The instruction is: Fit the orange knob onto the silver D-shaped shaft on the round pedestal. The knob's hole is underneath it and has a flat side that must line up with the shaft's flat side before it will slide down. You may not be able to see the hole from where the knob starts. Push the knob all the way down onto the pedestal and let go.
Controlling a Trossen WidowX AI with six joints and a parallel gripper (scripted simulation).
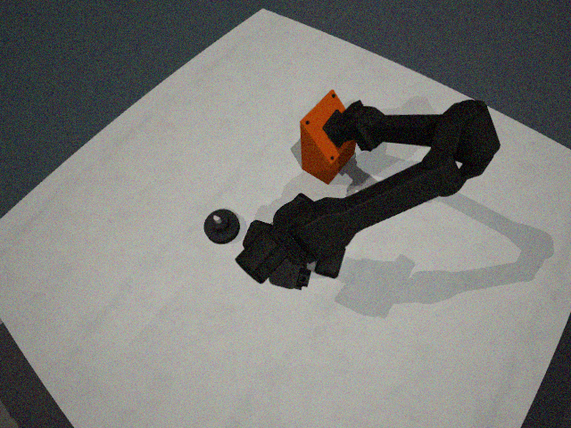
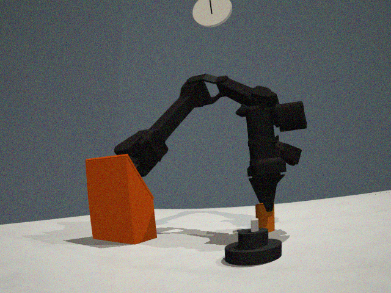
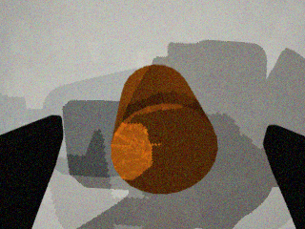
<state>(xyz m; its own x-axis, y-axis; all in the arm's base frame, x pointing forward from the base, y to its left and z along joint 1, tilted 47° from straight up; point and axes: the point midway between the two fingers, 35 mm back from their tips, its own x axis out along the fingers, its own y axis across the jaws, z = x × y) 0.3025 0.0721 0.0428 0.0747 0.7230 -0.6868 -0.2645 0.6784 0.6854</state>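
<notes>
My gripper tip is right at the orange knob. From my gripper tip the other things lie so: round dark pedestal: 10 mm ahead, 210 mm to the right, 20 mm below.
</notes>
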